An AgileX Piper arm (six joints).
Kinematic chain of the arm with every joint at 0, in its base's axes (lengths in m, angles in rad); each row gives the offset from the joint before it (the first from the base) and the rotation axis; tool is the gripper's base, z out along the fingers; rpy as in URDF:
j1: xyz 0 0 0.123 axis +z
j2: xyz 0 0 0 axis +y
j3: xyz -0.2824 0 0.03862 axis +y
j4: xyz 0.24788 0 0.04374 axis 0.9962 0 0.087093
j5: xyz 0 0 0 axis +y
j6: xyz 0.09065 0 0.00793 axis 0.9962 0 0.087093
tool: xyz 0 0 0 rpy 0 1.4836 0
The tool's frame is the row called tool.
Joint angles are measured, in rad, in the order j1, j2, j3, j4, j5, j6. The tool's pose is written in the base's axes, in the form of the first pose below.
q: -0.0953 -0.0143 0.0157 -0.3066 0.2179 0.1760
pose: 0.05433 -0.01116 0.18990 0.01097 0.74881 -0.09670 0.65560
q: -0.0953 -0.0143 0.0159 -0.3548 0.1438 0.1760
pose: 0.05512 -0.00982 0.19644 -0.01185 0.72422 -0.11089 0.68049
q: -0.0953 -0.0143 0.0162 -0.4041 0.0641 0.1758
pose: 0.05550 -0.00761 0.20325 -0.03710 0.69675 -0.12380 0.70558
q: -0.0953 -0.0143 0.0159 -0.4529 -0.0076 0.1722
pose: 0.05541 -0.00499 0.20933 -0.06358 0.67068 -0.13701 0.72621
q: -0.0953 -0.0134 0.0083 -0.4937 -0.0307 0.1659
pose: 0.05498 -0.00392 0.21367 -0.08232 0.65856 -0.15227 0.73235
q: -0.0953 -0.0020 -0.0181 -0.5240 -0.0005 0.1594
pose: 0.05470 -0.00520 0.21956 -0.08977 0.66195 -0.16953 0.72458
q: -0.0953 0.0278 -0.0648 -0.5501 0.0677 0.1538
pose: 0.05505 -0.00849 0.22838 -0.08931 0.67738 -0.18902 0.70531
